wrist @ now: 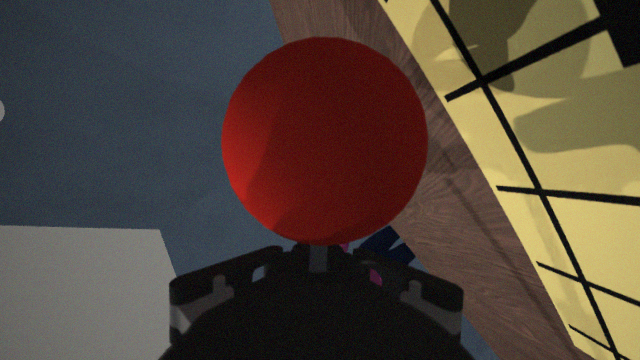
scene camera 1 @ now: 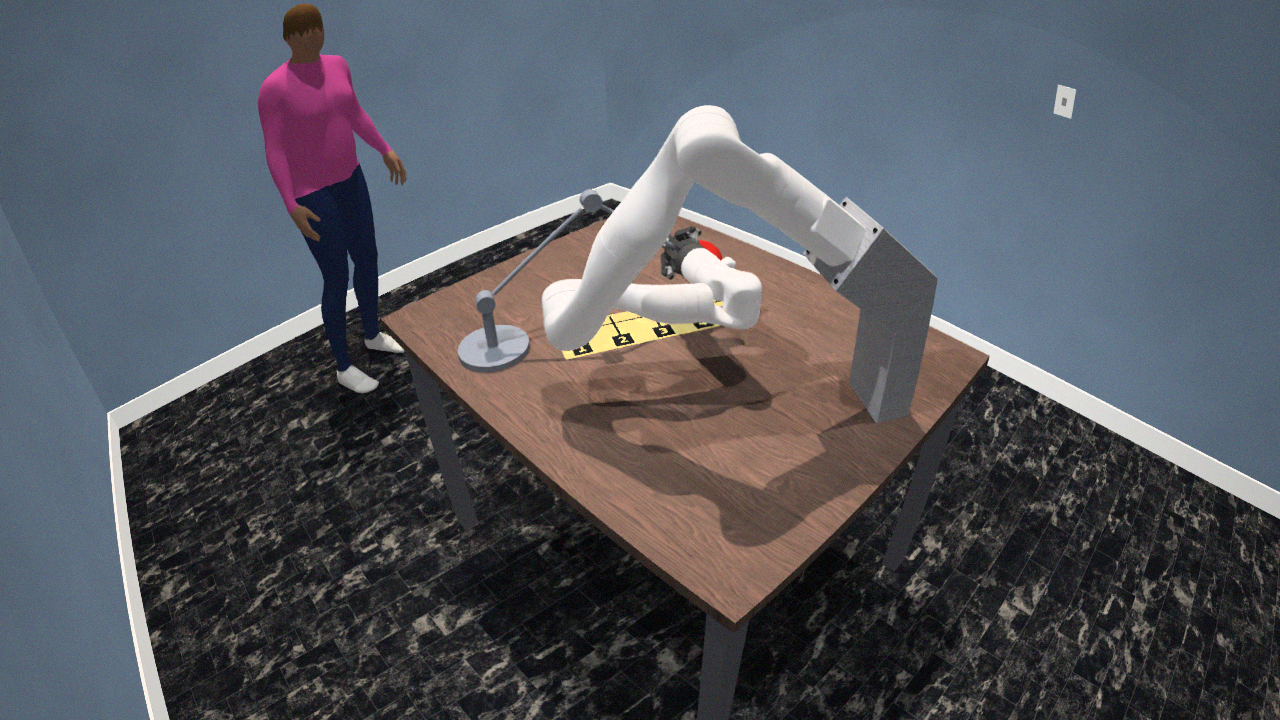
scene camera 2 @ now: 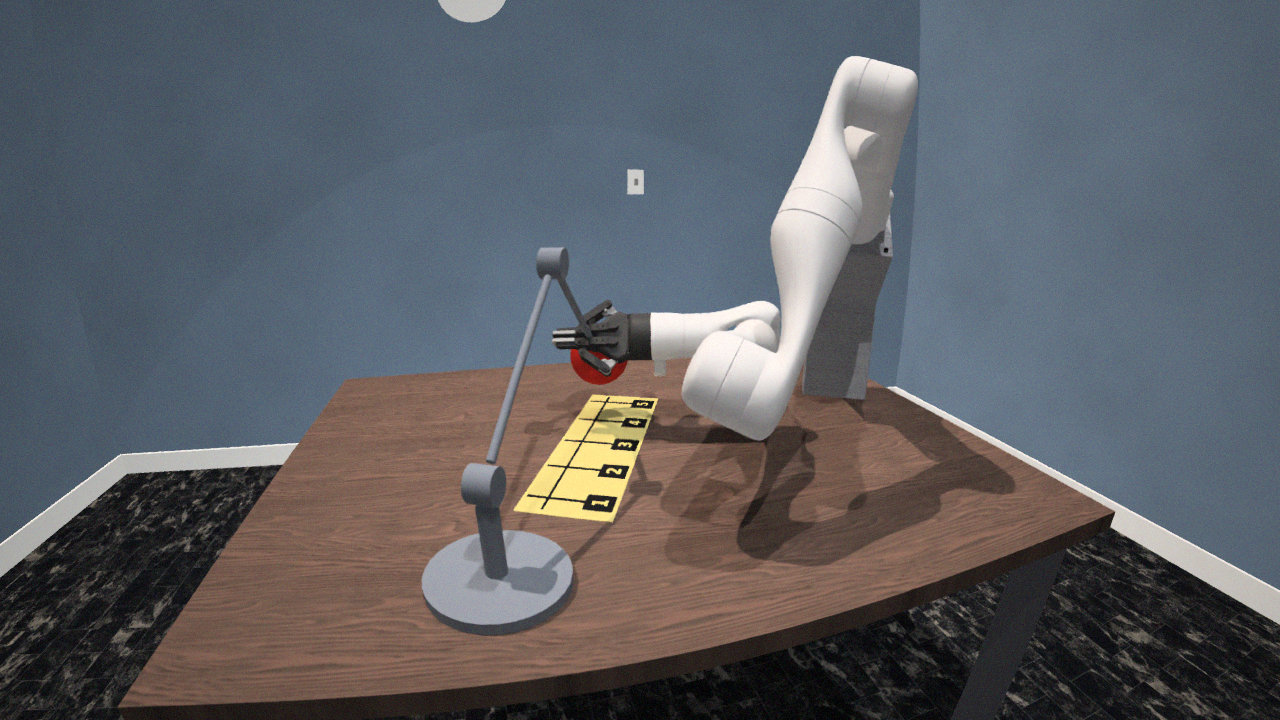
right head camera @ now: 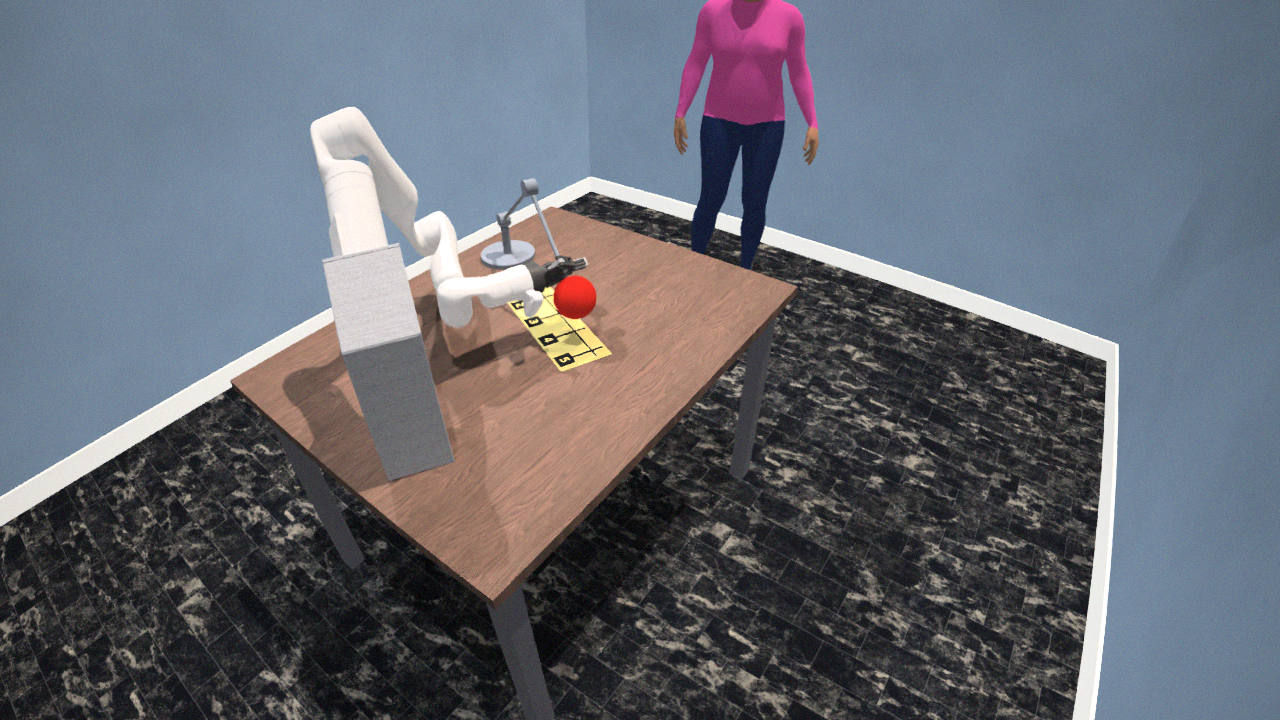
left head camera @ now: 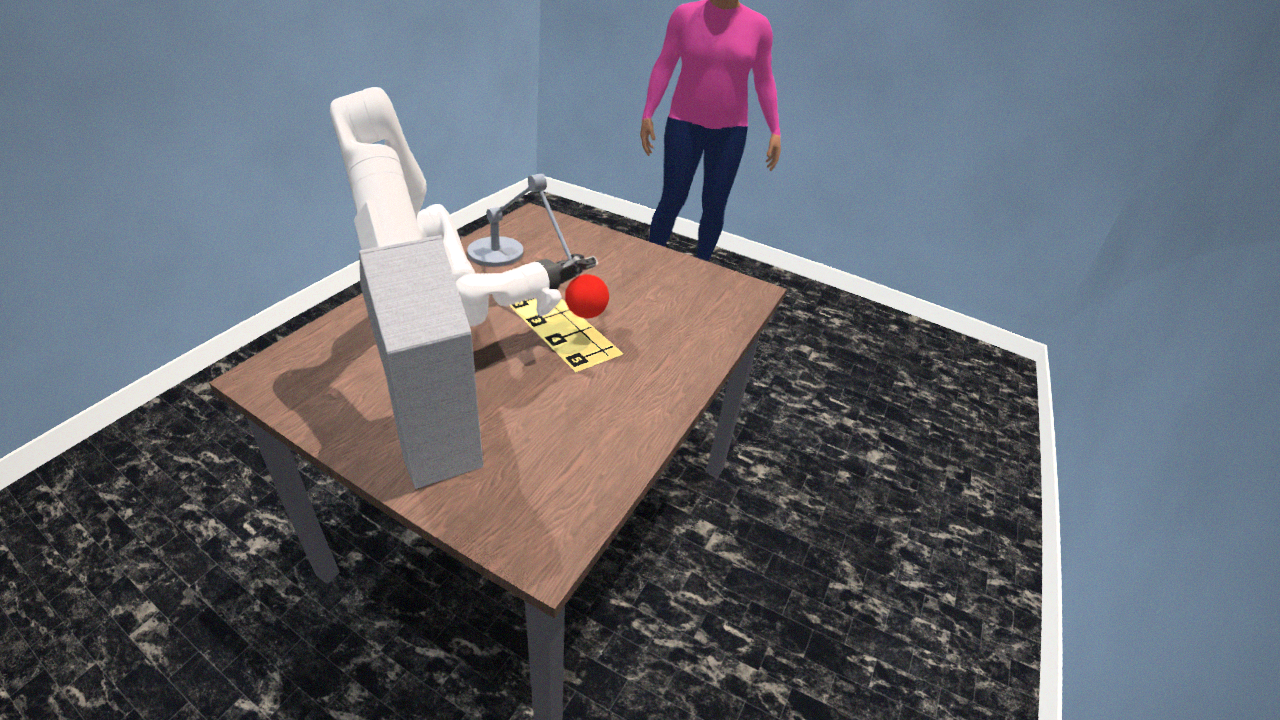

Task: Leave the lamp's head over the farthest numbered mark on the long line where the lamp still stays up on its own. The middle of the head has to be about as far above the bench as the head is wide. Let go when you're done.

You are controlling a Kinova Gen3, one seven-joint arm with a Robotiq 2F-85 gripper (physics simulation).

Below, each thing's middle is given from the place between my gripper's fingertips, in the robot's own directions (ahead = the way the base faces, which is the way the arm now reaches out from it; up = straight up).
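Scene:
Measured from my hand, the grey round lamp base [scene camera 2: 495,582] is 410 mm to the left and 110 mm below. The yellow numbered strip [scene camera 2: 585,477] is 160 mm below my hand, 80 mm behind it and 60 mm to the left of it. Going by their middles, the strip is the nearest to my hand of the things named here.

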